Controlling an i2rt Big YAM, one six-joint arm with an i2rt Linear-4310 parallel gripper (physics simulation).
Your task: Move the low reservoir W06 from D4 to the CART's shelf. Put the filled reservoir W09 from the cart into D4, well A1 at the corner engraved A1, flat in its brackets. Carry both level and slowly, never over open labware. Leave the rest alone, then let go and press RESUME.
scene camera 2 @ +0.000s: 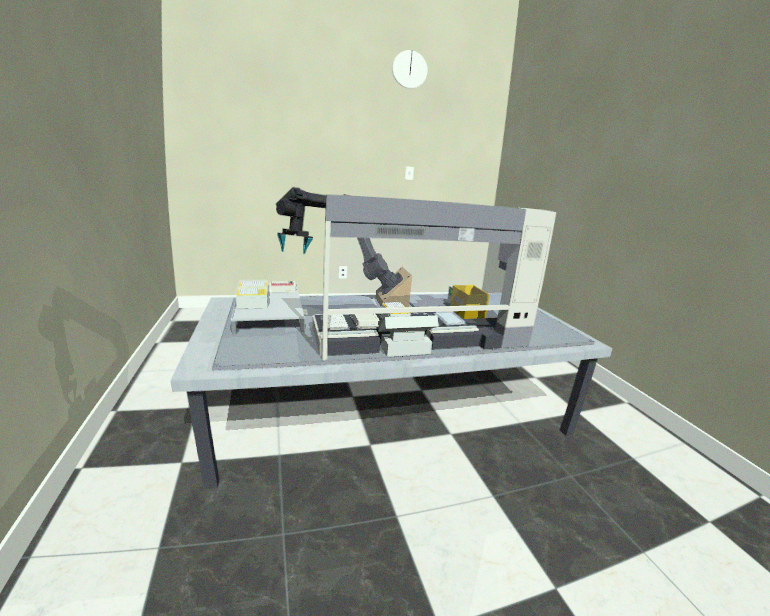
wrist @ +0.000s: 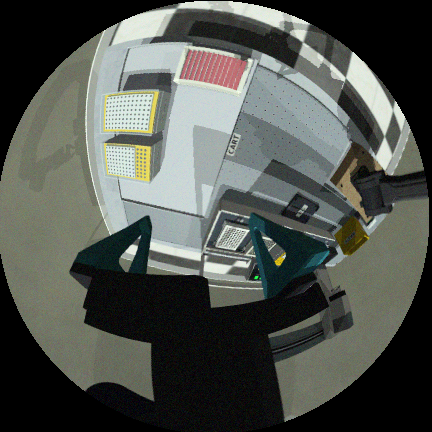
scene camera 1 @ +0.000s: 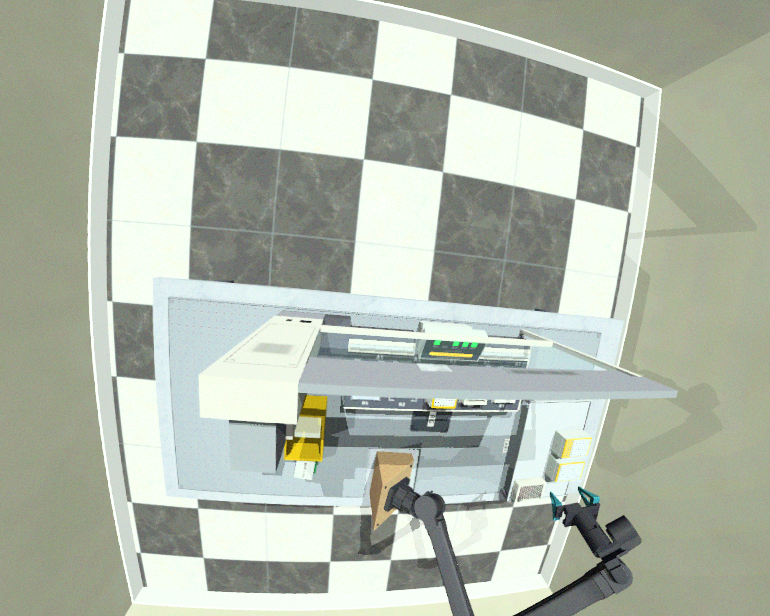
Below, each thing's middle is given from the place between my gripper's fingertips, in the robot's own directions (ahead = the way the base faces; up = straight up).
My gripper is now 22 cm above the cart shelf [scene camera 1: 543, 419] and 11 cm to the left of it. From my hand the other things lie so: red-filled reservoir [scene camera 1: 531, 489] 20 cm below, 17 cm behind, 7 cm to the right; yellow bin [scene camera 1: 299, 448] 83 cm to the left, 21 cm below, 2 cm behind.
